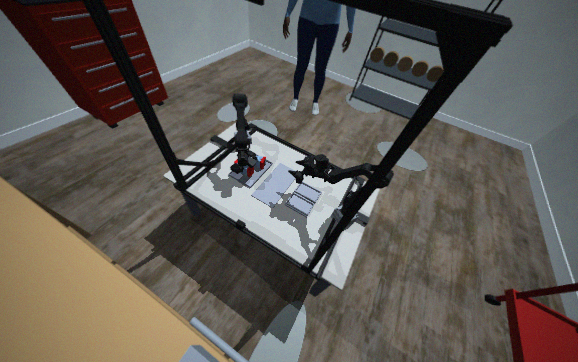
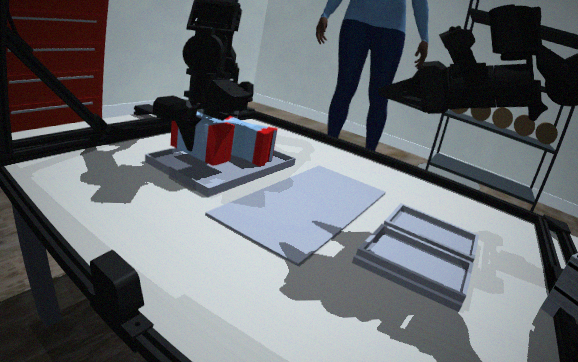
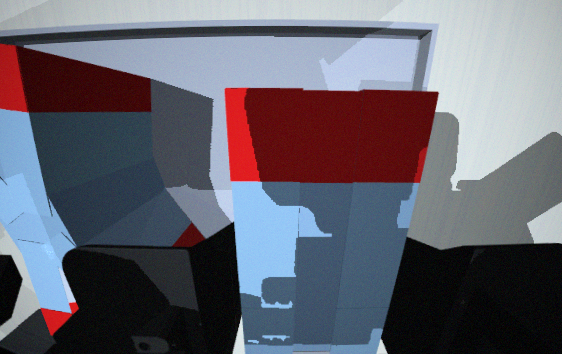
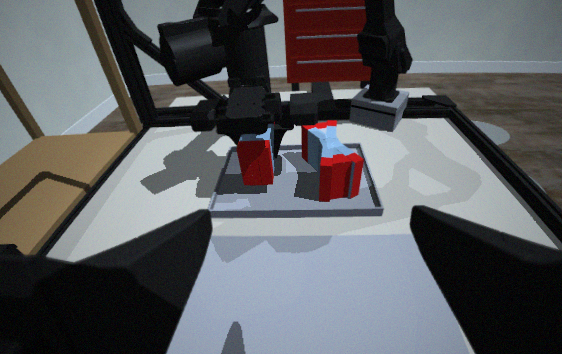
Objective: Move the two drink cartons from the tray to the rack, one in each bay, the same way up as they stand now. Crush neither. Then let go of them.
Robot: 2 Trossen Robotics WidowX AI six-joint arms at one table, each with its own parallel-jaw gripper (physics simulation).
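Pixels of known places: left gripper, fingertip midpoint: (image 1: 244,170) (image 2: 199,148); right gripper, fingertip midpoint: (image 1: 292,166) (image 2: 387,92) (image 4: 310,218); left arm's base at its link origin: (image 4: 381,95).
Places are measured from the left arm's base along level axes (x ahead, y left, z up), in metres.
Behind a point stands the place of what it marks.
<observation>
Two drink cartons, pale blue with red ends, are at the grey tray (image 1: 249,184) {z -0.050, x 0.409, y -0.105 m} (image 2: 234,183) {z -0.048, x 0.401, y -0.055 m} (image 3: 279,31) {z -0.047, x 0.386, y -0.037 m} (image 4: 297,212) {z -0.045, x 0.364, y 0.005 m}. My left gripper (image 1: 242,165) {z -0.019, x 0.307, y -0.101 m} (image 2: 198,138) {z -0.019, x 0.307, y -0.101 m} (image 3: 298,216) {z -0.019, x 0.307, y -0.101 m} (image 4: 261,157) {z -0.019, x 0.307, y -0.101 m} is shut on one carton (image 1: 250,172) {z 0.013, x 0.366, y -0.080 m} (image 2: 219,144) {z 0.009, x 0.365, y -0.079 m} (image 3: 315,140) {z 0.039, x 0.349, y -0.072 m} (image 4: 255,161) {z 0.016, x 0.358, y -0.068 m} and holds it a little above the tray floor. The other carton (image 1: 262,163) {z 0.007, x 0.318, y 0.022 m} (image 2: 264,145) {z -0.006, x 0.321, y 0.023 m} (image 3: 125,140) {z -0.025, x 0.291, y 0.004 m} (image 4: 339,175) {z -0.004, x 0.303, y 0.039 m} rests in the tray beside it. My right gripper (image 1: 295,174) {z 0.155, x 0.522, y 0.115 m} (image 4: 310,218) {z 0.155, x 0.522, y 0.115 m} is open and empty, hovering over the mat. The two-bay rack (image 1: 302,195) {z -0.040, x 0.622, y 0.169 m} (image 2: 406,279) {z -0.046, x 0.694, y 0.081 m} lies empty at the right.
A flat blue-grey mat (image 1: 274,183) {z -0.051, x 0.461, y 0.048 m} (image 2: 302,208) {z -0.052, x 0.489, y 0.033 m} (image 4: 315,281) {z -0.052, x 0.441, y 0.078 m} lies between tray and rack. A black frame (image 1: 147,111) {z 0.486, x 0.303, y -0.470 m} surrounds the table. A person (image 1: 316,43) (image 2: 374,54) stands behind it. A red drawer cabinet (image 1: 126,72) (image 4: 329,38) and a shelf unit (image 1: 371,54) stand by the walls.
</observation>
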